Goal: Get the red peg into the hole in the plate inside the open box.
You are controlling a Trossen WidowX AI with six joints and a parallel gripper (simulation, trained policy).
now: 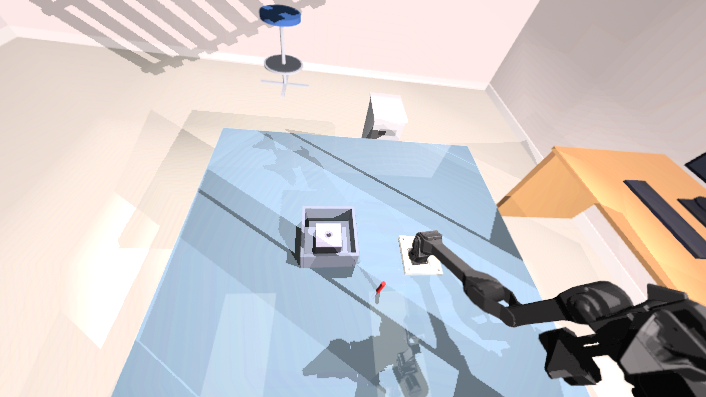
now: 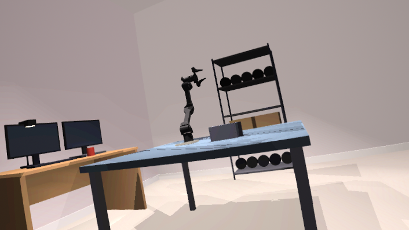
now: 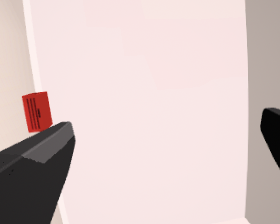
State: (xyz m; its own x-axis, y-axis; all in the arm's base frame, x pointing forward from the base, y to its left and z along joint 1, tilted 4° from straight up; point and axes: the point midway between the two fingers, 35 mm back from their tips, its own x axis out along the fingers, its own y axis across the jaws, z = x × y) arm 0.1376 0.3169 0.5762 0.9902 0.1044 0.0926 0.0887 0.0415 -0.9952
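My gripper tip is 55 cm above the red peg, 25 cm to the left of it and 3 cm short of it. Round my gripper tip: grey box (56 cm below, 44 cm to the right, 18 cm ahead); plate (54 cm below, 44 cm to the right, 18 cm ahead).
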